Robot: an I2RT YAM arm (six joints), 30 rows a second.
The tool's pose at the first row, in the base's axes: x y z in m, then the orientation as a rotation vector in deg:
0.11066, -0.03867, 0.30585, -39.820, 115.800, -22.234
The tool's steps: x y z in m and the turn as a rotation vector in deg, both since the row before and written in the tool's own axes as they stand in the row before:
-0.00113, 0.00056, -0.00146, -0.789, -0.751, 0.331
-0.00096, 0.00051, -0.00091, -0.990, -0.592, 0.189
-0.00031, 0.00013, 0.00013, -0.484, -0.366, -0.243
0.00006, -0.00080, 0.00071, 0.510, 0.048, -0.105
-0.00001, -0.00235, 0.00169, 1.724, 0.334, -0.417
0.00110, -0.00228, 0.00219, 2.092, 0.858, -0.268
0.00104, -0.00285, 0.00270, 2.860, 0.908, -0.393
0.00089, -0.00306, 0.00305, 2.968, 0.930, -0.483
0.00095, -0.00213, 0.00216, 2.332, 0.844, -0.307
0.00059, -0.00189, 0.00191, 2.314, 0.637, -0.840
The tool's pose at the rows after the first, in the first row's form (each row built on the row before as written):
0.10969, -0.03754, 0.30708, -40.011, 115.433, -20.949
0.10912, -0.03657, 0.30795, -40.461, 115.230, -19.618
0.10931, -0.03627, 0.30803, -41.027, 114.958, -19.133
0.11017, -0.03690, 0.30802, -40.814, 114.820, -19.715
0.11243, -0.03868, 0.30835, -40.145, 114.482, -21.787
0.11463, -0.04111, 0.30770, -39.050, 114.534, -24.343
0.11740, -0.04404, 0.30723, -37.584, 114.293, -27.733
0.12048, -0.04719, 0.30696, -36.118, 113.947, -31.277
0.12243, -0.04968, 0.30665, -34.857, 113.748, -34.054
0.12419, -0.05179, 0.30662, -34.178, 113.214, -37.044

